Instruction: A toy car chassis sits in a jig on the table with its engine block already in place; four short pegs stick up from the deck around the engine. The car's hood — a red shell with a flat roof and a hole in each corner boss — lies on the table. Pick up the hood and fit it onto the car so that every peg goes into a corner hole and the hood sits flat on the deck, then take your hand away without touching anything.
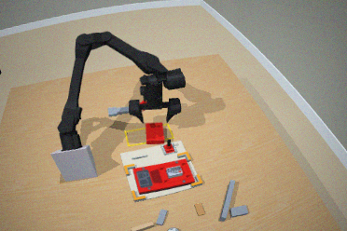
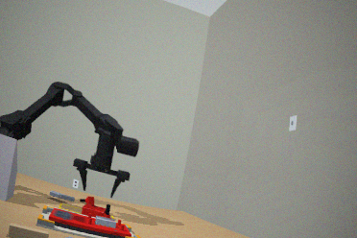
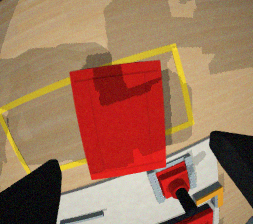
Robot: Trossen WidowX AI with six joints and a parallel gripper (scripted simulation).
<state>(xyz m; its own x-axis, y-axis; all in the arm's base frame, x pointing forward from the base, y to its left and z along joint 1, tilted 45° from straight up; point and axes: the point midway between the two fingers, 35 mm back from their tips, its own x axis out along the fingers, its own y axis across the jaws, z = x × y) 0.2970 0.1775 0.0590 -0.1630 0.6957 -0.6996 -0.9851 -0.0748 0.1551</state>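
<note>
My gripper tip is now 60 mm above the red hood. From my gripper tip the other things lie so: tan block: 100 mm ahead, 370 mm to the right, 70 mm below; then grey engine block: 40 mm ahead, 210 mm to the right, 50 mm below.
</note>
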